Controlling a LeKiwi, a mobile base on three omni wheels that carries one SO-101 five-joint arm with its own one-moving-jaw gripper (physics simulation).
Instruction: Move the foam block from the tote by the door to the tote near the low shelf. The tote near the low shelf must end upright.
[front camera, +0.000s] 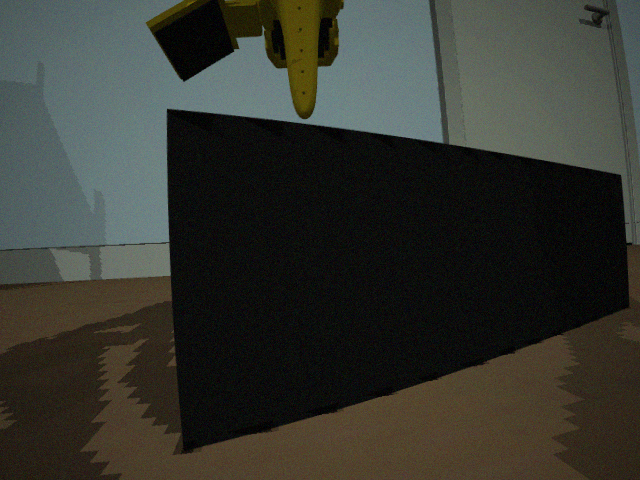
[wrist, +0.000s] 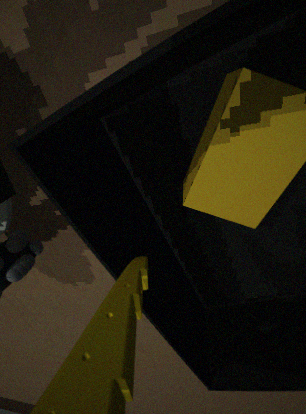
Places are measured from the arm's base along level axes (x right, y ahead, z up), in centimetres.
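Pixels of known places: hand, tool point: (front camera: 304, 111) (wrist: 147, 268).
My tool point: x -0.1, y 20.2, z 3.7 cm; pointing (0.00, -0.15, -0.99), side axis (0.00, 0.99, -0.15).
For each thing: its top centre in the pictures, then the offset to it from my tool point. Level surfaces: height alone.
- black tote, top centre: (front camera: 384, 189) (wrist: 299, 309) dx +5.8, dy +8.6, dz -2.6 cm
- yellow foam block, top centre: (wrist: 251, 164) dx -1.4, dy +5.5, dz -7.8 cm
- brown floor, surface height: dz -12.6 cm
A black tote (front camera: 392, 258) (wrist: 100, 185) stands upright on the floor, close in front of the base. The yellow foam block (wrist: 250, 170) lies inside it, near the right side of the wrist view, partly in shadow; the tote's wall hides it in the front view. My gripper (front camera: 305, 111) (wrist: 142, 265) is fully open: one notched jaw shows in the wrist view and the other is out of the picture. In that view its tip overlaps the tote's near wall, to the lower left of the block and apart from it. The tote near the low shelf does not show.
A pale door (front camera: 537, 87) with a handle stands behind the tote at the right, beside a light blue wall (front camera: 129, 155). A base wheel with grey rollers (wrist: 21, 267) shows at the left of the wrist view. Shadows fall across the brown floor (front camera: 361, 444).
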